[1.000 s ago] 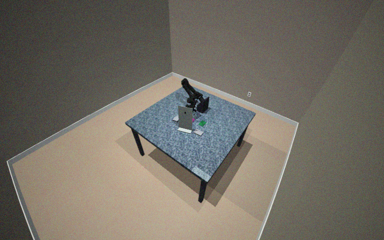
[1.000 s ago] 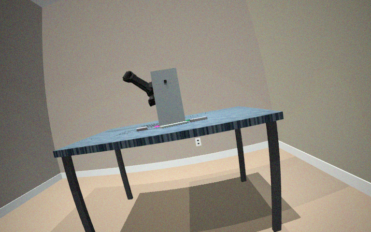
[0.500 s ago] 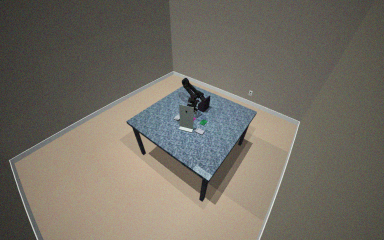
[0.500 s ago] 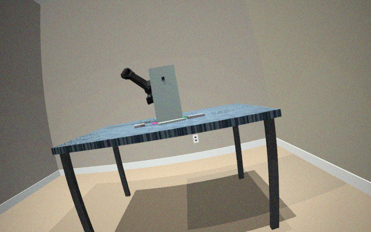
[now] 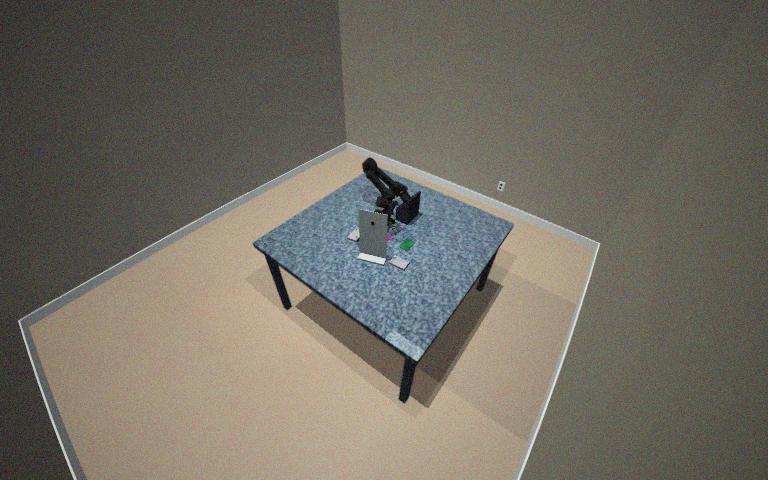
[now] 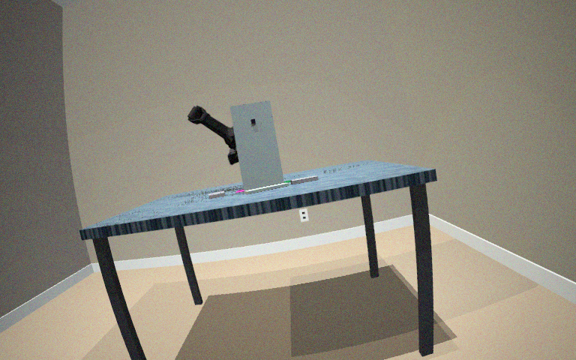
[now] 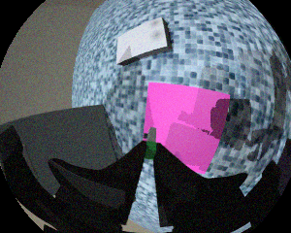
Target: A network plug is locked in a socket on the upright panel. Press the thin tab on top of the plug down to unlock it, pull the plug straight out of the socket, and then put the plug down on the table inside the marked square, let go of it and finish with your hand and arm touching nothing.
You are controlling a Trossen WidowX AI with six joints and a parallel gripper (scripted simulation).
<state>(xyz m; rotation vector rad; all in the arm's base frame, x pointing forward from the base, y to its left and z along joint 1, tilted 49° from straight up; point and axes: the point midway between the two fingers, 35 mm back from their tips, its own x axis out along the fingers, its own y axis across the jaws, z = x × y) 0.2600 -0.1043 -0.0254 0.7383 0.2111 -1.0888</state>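
Right now the magenta patch is 1 cm behind my gripper tip and 6 cm below it. The rest, counted from my gripper tip: network plug right at my gripper tip; grey upright panel 17 cm ahead, 5 cm to the left, 10 cm above.
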